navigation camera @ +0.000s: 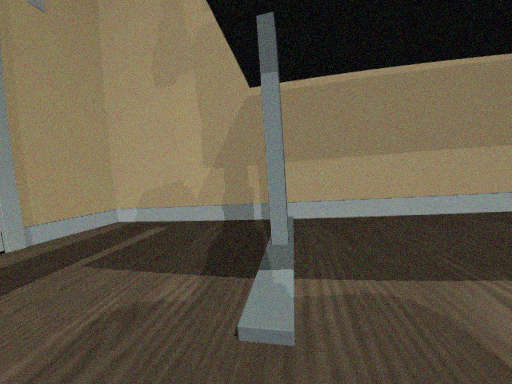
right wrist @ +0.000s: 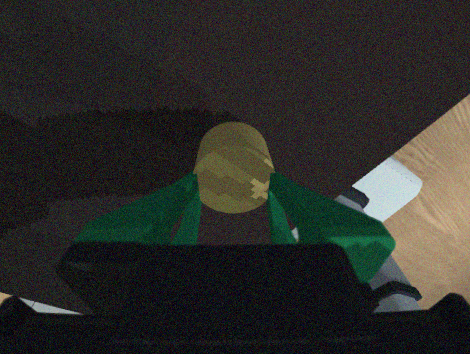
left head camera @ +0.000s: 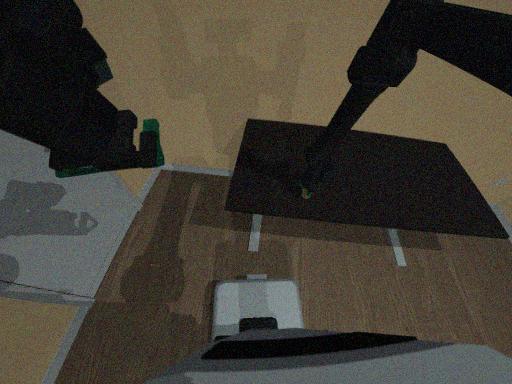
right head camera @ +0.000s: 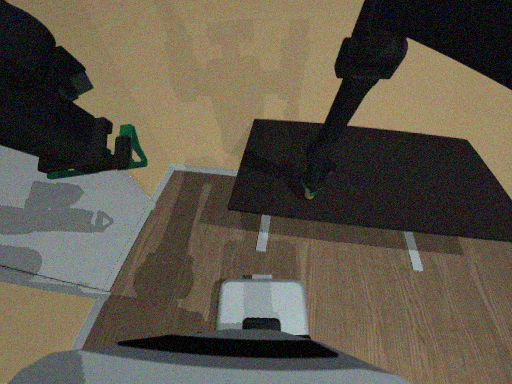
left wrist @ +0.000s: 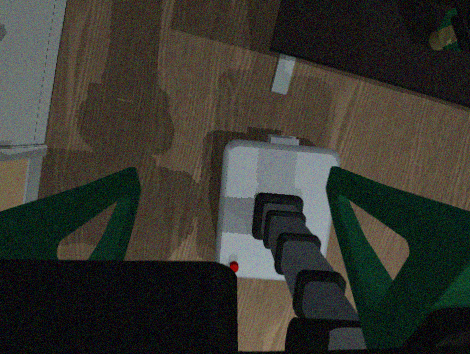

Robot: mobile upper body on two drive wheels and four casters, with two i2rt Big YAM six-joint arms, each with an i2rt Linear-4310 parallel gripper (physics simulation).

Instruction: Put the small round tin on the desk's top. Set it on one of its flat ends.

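Frame: origin at the left arm's base, x ahead, y left, z up, level; metres.
Seen in the pictures: left gripper, fingertip midpoint: (left head camera: 135, 164) (right head camera: 122, 166) (left wrist: 233, 177); right gripper, fingertip midpoint: (right wrist: 233, 177) (left head camera: 305, 193) (right head camera: 309, 193) (left wrist: 441, 38).
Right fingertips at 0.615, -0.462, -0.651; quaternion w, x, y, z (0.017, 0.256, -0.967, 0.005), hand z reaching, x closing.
Note:
A point is followed by its place in that frame, as x, y, z.
The small round tin (left head camera: 306, 194) {0.599, -0.459, -0.640} (right head camera: 309, 195) {0.597, -0.459, -0.645} (left wrist: 443, 38) {0.610, -0.455, -0.638} (right wrist: 234, 167) {0.623, -0.476, -0.638} is dull yellow and sits between the green fingertips of my right gripper (right wrist: 233, 177) {0.615, -0.462, -0.651}, which is shut on it. In both head views it shows over the front part of the desk's dark top (left head camera: 400, 175) {0.761, -1.094, -0.690} (right head camera: 410, 175) {0.753, -1.070, -0.690} (left wrist: 340, 40) {0.596, -0.235, -0.690} (right wrist: 150, 50) {0.689, -0.495, -0.690}, left of its middle. I cannot tell whether it touches the top. My left gripper (left wrist: 233, 177) {0.327, 0.006, -0.147} is open and empty, off to the left of the desk in the head views.
The desk's pale feet (left head camera: 255, 233) (right head camera: 263, 233) show under its front edge, and a pale upright leg (navigation camera: 276, 150) {0.877, -0.263, -1.105} stands ahead. My white base (left head camera: 283, 305) {0.162, -0.376, -1.150} (right head camera: 289, 305) {0.170, -0.386, -1.150} (left wrist: 310, 175) {0.199, -0.351, -1.150} is close in front of the desk. A pale door-like panel (left head camera: 45, 255) {0.372, 0.962, -0.877} lies at the left.

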